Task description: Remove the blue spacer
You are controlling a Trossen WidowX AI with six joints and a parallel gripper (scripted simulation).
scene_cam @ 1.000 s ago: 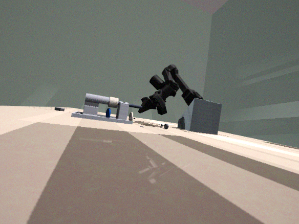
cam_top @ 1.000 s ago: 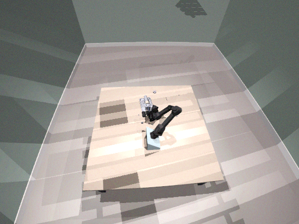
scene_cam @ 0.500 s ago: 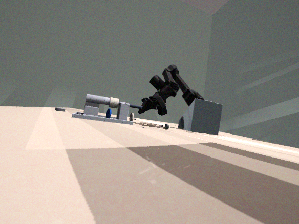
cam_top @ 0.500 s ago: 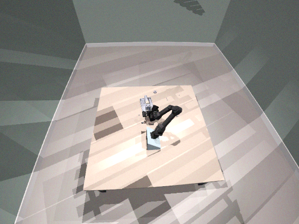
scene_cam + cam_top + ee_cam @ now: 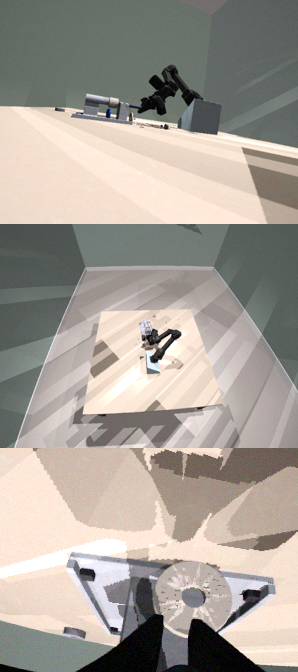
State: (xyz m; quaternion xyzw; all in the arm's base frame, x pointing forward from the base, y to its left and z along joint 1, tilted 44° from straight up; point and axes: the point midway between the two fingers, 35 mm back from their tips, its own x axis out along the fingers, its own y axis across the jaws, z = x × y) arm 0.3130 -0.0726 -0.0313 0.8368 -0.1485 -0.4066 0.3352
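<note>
My gripper tip is 6 cm short of the dark shaft and 3 cm below it. Round my gripper tip: beige spacer: 12 cm ahead, 3 cm above; then blue spacer: 14 cm ahead, 2 cm below; then dark piece: 11 cm behind, 10 cm to the left, 4 cm below.
</note>
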